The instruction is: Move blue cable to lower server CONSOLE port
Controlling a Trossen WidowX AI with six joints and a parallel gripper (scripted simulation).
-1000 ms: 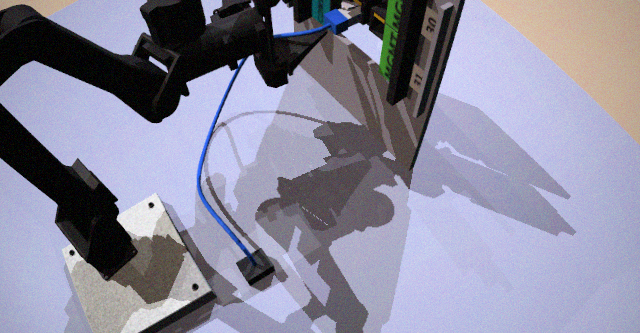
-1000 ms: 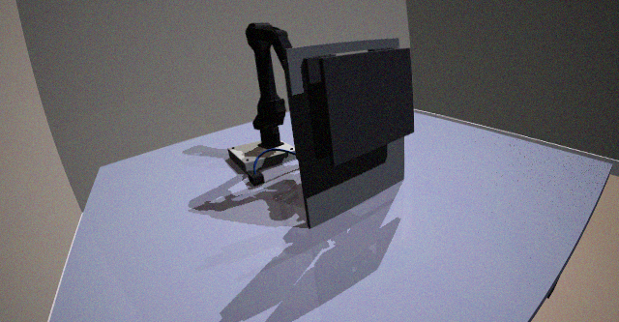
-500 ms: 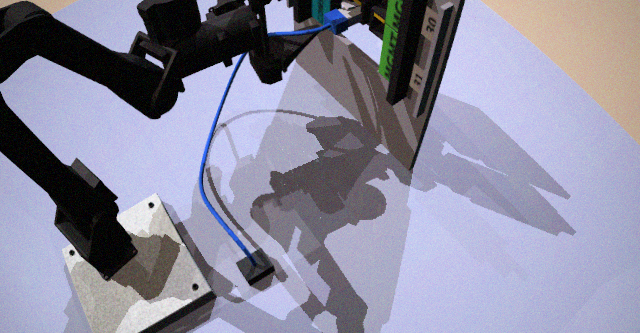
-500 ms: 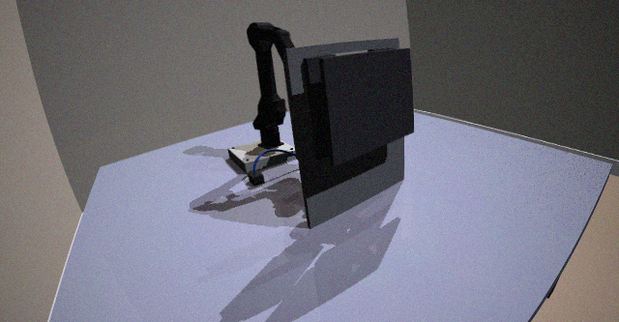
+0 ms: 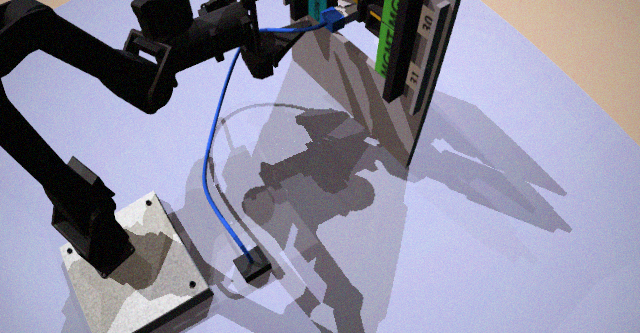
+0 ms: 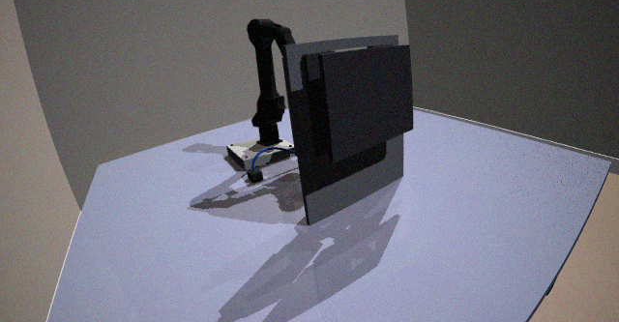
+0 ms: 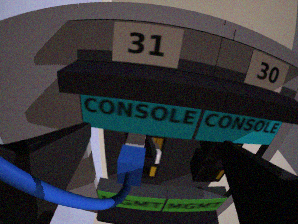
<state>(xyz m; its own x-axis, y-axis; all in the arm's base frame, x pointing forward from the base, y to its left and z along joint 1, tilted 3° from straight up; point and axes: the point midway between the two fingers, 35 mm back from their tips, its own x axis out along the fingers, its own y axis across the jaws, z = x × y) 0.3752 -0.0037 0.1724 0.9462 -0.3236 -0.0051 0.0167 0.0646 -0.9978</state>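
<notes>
My gripper tip is now 40 mm to the left of the blue plug, 30 mm short of it and 10 mm above it. The rest, counted from my gripper tip: black anchor block 270 mm behind, 190 mm below, 150 mm to the right.
</notes>
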